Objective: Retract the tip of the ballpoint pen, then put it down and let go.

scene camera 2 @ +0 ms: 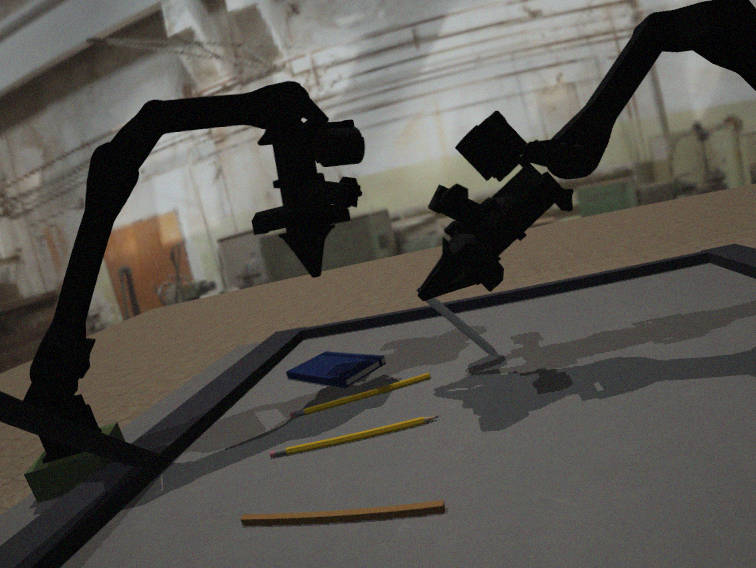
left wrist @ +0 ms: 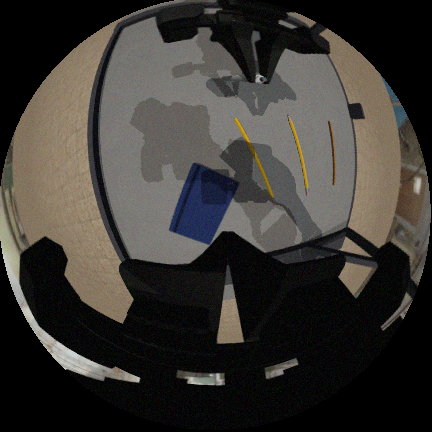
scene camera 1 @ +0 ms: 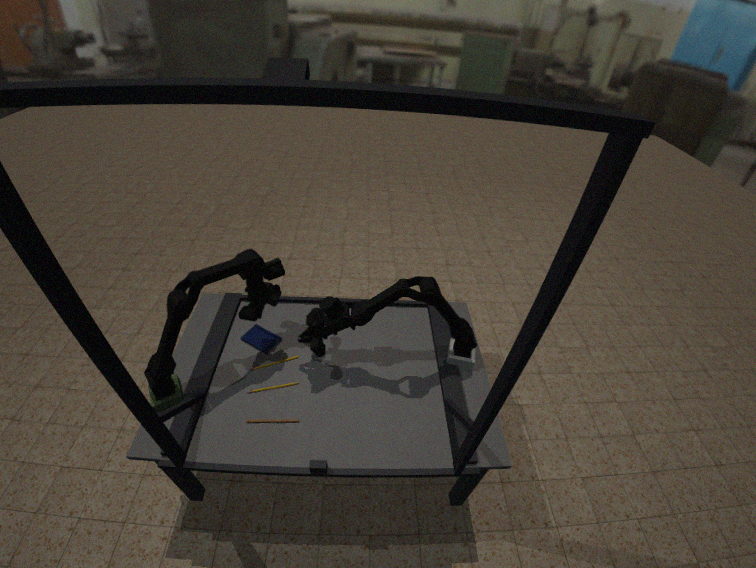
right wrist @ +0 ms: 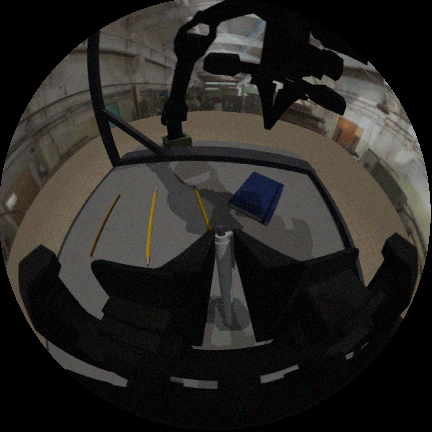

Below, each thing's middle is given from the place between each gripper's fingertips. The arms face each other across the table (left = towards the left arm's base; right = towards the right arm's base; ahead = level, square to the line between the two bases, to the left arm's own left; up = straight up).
Labels:
The blue notebook (scene camera 2: 337,369) is 30 mm ahead of my left hand, 20 mm to the left of it and 150 mm below it. From my left hand the other things lie so: green block (scene camera 2: 56,478) (190 mm behind, 340 mm to the left, 140 mm below); ballpoint pen (scene camera 2: 435,303) (80 mm behind, 180 mm to the right, 90 mm below).
I see my right gripper 50 mm above the ballpoint pen and 40 mm to the left of it. The rest, counted from my right hand: green block (470 mm to the left, 100 mm behind, 90 mm below); blue notebook (150 mm to the left, 120 mm ahead, 110 mm below).

